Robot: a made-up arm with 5 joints. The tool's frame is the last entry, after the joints.
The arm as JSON. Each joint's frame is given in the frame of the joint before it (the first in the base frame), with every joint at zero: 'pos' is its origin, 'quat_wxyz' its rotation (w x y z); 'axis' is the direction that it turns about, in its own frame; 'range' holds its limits. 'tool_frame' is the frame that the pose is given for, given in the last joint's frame.
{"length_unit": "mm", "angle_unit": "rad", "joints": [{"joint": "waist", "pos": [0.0, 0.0, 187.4], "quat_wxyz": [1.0, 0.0, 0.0, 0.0], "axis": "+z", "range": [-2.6, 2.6]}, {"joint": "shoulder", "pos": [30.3, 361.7, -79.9], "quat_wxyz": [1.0, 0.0, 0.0, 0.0], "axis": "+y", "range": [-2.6, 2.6]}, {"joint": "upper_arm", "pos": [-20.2, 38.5, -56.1], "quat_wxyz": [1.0, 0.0, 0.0, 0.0], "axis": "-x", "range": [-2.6, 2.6]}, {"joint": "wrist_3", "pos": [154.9, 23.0, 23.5], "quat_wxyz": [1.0, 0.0, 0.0, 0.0], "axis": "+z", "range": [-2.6, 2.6]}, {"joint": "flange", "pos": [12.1, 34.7, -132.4], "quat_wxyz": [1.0, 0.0, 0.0, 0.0], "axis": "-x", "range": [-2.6, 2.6]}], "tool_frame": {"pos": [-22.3, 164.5, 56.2], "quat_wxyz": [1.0, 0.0, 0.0, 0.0]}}
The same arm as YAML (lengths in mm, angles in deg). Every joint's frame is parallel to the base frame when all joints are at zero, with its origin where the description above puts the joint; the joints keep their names.
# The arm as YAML. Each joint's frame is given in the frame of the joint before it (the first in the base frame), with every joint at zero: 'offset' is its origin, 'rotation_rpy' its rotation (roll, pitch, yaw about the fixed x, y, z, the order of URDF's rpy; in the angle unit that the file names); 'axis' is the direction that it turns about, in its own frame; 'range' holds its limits. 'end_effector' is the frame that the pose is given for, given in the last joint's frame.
length_unit: mm
angle_unit: deg
chain:
  - id: waist
    offset: [0.0, 0.0, 187.4]
    rotation_rpy: [0.0, 0.0, 0.0]
    axis: [0.0, 0.0, 1.0]
    range: [-148.97, 148.97]
  - id: shoulder
    offset: [30.3, 361.7, -79.9]
    rotation_rpy: [0.0, 0.0, 0.0]
    axis: [0.0, 1.0, 0.0]
    range: [-148.97, 148.97]
  - id: upper_arm
    offset: [-20.2, 38.5, -56.1]
    rotation_rpy: [0.0, 0.0, 0.0]
    axis: [-1.0, 0.0, 0.0]
    range: [-148.97, 148.97]
  - id: wrist_3
    offset: [154.9, 23.0, 23.5]
    rotation_rpy: [0.0, 0.0, 0.0]
    axis: [0.0, 0.0, 1.0]
    range: [-148.97, 148.97]
  - id: flange
    offset: [12.1, 34.7, -132.4]
    rotation_rpy: [0.0, 0.0, 0.0]
    axis: [-1.0, 0.0, 0.0]
    range: [-148.97, 148.97]
end_effector:
  offset: [-22.3, 164.5, 56.2]
  rotation_rpy: [0.0, 0.0, 0.0]

